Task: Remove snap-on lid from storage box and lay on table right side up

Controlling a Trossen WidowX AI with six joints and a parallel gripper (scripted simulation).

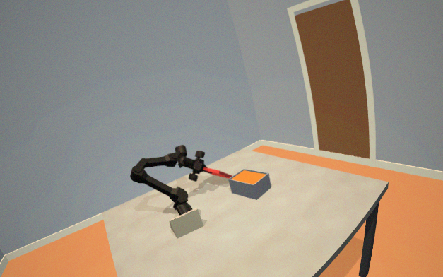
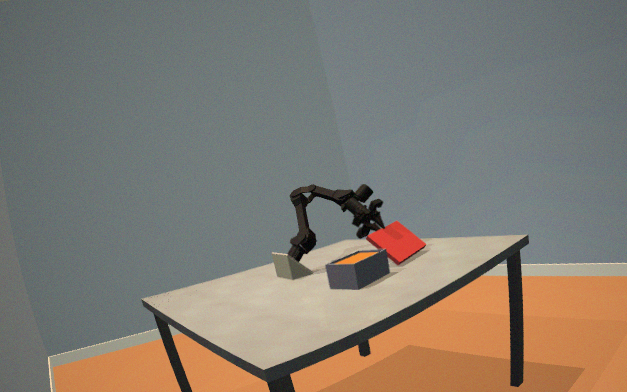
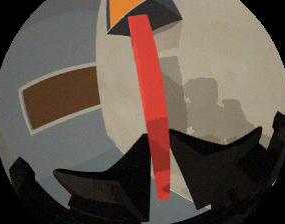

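Now: the red lid 60 mm ahead of my gripper tip, 50 mm below it and 10 mm to the left of it. From my gripper tip the other things lie so: storage box 260 mm to the right, 110 mm ahead, 80 mm below.
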